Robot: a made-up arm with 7 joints.
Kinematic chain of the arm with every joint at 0, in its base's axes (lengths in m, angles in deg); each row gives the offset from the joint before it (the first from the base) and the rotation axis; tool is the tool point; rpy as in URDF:
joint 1: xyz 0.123 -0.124 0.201 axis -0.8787 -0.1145 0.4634
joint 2: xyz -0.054 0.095 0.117 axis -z
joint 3: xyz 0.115 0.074 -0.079 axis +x
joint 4: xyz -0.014 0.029 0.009 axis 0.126 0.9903 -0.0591
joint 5: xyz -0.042 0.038 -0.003 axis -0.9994 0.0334 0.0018
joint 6: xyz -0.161 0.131 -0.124 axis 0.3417 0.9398 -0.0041
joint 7: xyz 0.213 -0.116 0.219 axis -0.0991 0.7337 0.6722
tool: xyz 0.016 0.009 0.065 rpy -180 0 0
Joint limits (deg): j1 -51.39..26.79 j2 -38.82..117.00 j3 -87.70..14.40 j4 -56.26..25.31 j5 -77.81..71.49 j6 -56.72..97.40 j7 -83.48..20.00
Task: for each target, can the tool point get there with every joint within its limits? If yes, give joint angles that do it. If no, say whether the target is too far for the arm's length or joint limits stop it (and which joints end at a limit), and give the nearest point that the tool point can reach.
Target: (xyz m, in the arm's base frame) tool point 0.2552 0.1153 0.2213
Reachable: yes | joints -5.20 16.17 -64.68 -42.40 21.98 22.82 -43.84
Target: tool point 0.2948 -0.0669 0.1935
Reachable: yes | joints -12.69 51.03 -64.89 -11.99 33.06 25.02 -72.77
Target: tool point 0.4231 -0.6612 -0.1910
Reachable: no: joint limits stop it (at a limit: joint 1, joint 3, joint 4, joint 6, joint 7) | nearest point 0.3322 -0.4770 -0.0578 | short by 0.245 m
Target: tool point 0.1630 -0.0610 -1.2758
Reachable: no: too far | nearest point 0.0849 0.0218 -0.3308 | short by 0.952 m
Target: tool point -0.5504 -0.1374 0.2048
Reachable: no: joint limits stop it (at a limit: joint 1, joint 2, joint 6) | nearest point -0.3704 -0.0538 0.1810 | short by 0.200 m
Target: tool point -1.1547 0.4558 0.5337
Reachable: no: too far | nearest point -0.3734 0.1903 0.2896 | short by 0.861 m
